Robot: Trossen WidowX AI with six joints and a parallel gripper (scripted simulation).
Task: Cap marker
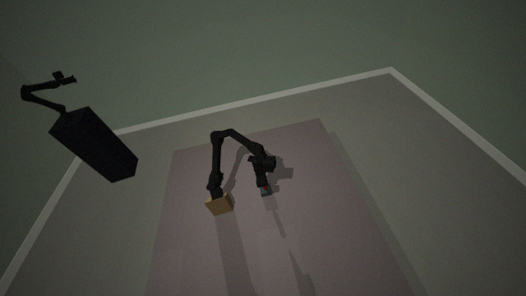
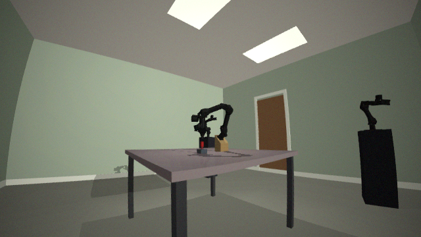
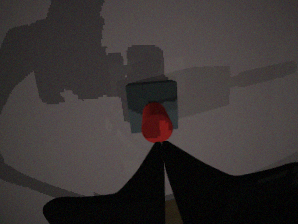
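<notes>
The red cap is 50 mm below my gripper tip. Also, from my gripper tip: holder block (120 mm below).
</notes>
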